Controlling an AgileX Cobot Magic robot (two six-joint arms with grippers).
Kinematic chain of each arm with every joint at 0, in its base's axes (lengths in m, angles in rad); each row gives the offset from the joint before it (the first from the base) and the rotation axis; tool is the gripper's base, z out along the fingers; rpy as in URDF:
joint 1: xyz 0 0 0.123 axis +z
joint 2: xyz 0 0 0 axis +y
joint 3: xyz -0.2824 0 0.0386 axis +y
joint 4: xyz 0.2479 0 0.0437 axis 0.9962 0 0.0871
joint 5: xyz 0 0 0 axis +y
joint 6: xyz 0.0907 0 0.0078 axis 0.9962 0 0.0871
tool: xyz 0 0 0 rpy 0 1.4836 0
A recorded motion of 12 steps. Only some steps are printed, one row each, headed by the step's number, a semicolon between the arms.
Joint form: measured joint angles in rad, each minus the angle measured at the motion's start. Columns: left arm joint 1, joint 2, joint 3, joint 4, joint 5, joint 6; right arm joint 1, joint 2, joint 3, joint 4, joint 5, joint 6.
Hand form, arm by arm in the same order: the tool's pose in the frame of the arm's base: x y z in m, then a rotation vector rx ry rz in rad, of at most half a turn. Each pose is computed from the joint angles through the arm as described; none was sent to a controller.
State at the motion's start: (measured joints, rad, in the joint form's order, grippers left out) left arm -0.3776 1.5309 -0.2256 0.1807 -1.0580 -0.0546; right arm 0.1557 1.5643 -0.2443 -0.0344 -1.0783 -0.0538
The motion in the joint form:
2: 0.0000 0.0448 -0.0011 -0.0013 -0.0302 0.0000; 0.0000 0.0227 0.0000 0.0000 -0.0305 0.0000
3: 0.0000 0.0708 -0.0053 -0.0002 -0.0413 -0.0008; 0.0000 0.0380 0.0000 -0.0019 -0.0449 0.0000
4: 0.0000 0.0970 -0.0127 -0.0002 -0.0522 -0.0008; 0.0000 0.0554 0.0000 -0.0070 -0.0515 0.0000
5: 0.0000 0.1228 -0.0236 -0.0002 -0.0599 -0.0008; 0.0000 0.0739 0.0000 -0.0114 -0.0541 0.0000
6: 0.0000 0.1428 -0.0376 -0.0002 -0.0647 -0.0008; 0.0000 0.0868 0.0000 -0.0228 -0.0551 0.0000
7: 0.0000 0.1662 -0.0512 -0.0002 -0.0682 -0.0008; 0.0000 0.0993 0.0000 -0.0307 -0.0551 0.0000
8: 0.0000 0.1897 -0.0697 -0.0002 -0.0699 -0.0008; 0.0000 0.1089 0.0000 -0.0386 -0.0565 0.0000
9: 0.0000 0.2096 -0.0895 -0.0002 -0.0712 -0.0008; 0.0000 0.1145 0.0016 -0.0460 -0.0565 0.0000
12: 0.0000 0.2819 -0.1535 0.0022 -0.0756 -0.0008; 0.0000 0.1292 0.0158 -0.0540 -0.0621 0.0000
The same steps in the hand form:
2: 0.2044 -0.0965 0.1567 0.4704 1.7013 -0.3925; 0.2285 0.0387 0.1597 -0.2155 1.7049 0.0906
3: 0.2062 -0.0974 0.1526 0.4716 1.7123 -0.3953; 0.2292 0.0390 0.1574 -0.2173 1.7057 0.0920
4: 0.2087 -0.0985 0.1489 0.4720 1.7205 -0.3971; 0.2298 0.0395 0.1540 -0.2235 1.7158 0.0945
5: 0.2120 -0.0999 0.1455 0.4724 1.7279 -0.3982; 0.2303 0.0400 0.1499 -0.2296 1.7312 0.0965
6: 0.2158 -0.1014 0.1436 0.4722 1.7292 -0.3991; 0.2305 0.0409 0.1469 -0.2425 1.7417 0.1021
7: 0.2195 -0.1029 0.1406 0.4728 1.7356 -0.3995; 0.2306 0.0416 0.1440 -0.2518 1.7532 0.1060
8: 0.2243 -0.1049 0.1381 0.4731 1.7389 -0.3997; 0.2307 0.0423 0.1419 -0.2607 1.7604 0.1101
9: 0.2294 -0.1069 0.1365 0.4729 1.7377 -0.4000; 0.2302 0.0428 0.1403 -0.2690 1.7666 0.1139
12: 0.2454 -0.1135 0.1287 0.4755 1.7413 -0.4019; 0.2267 0.0430 0.1351 -0.2791 1.7888 0.1188

